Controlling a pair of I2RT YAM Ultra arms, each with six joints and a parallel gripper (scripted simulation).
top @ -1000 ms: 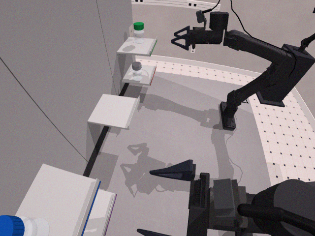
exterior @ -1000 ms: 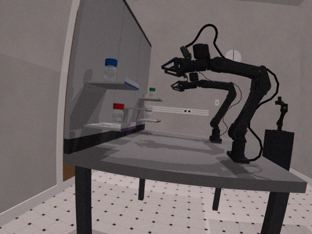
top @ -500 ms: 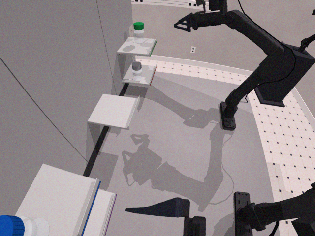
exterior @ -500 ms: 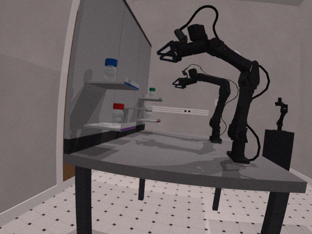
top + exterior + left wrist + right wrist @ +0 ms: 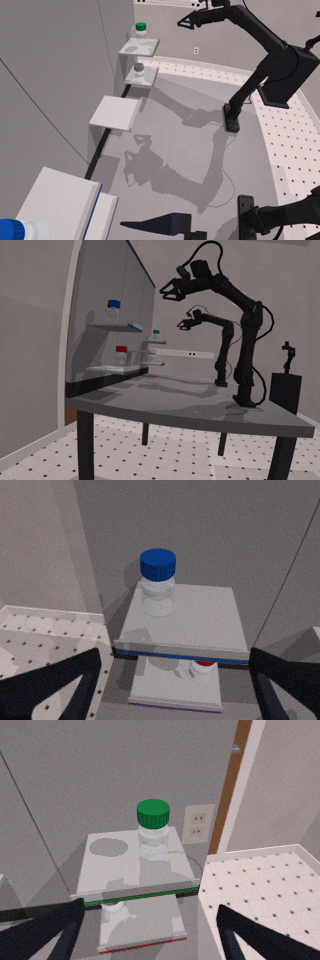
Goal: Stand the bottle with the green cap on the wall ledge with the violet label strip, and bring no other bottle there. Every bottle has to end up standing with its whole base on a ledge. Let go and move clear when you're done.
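The green-capped bottle is 21 cm ahead of my right hand, 4 cm to the right of it and 9 cm below it. From my right hand the other things lie so: blue-capped bottle 26 cm ahead, 84 cm to the left, 9 cm below; grey-capped bottle 21 cm ahead, 6 cm to the left, 28 cm below; red-capped bottle 24 cm ahead, 74 cm to the left, 28 cm below.
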